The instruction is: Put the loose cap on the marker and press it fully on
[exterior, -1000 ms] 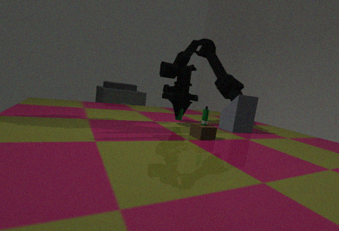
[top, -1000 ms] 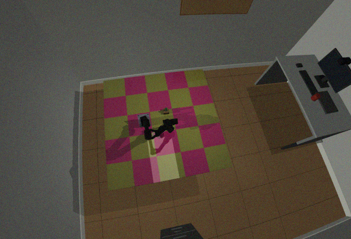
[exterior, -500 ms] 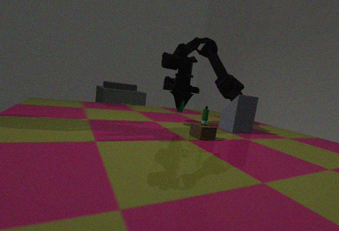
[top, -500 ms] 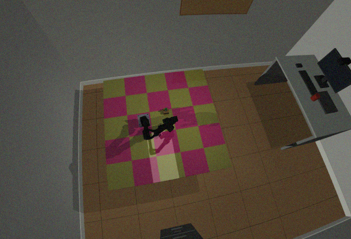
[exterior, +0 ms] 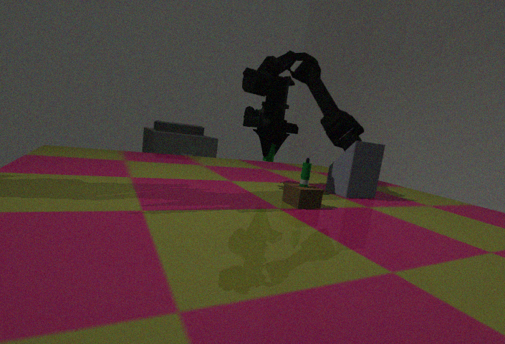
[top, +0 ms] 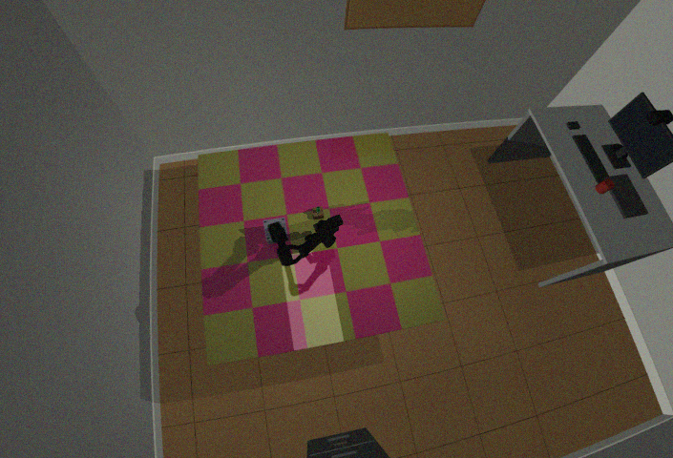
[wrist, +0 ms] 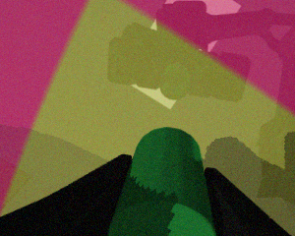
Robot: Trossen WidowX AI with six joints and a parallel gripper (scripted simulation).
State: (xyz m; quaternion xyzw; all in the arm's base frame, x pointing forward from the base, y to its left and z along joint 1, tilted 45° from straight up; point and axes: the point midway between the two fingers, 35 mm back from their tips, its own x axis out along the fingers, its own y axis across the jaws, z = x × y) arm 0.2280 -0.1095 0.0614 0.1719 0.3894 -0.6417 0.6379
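Now: the brown holder block 18 cm to the left of my gripper tip, 6 cm below it and 4 cm ahead of it. Round my gripper tip: green cap: 1 cm above.
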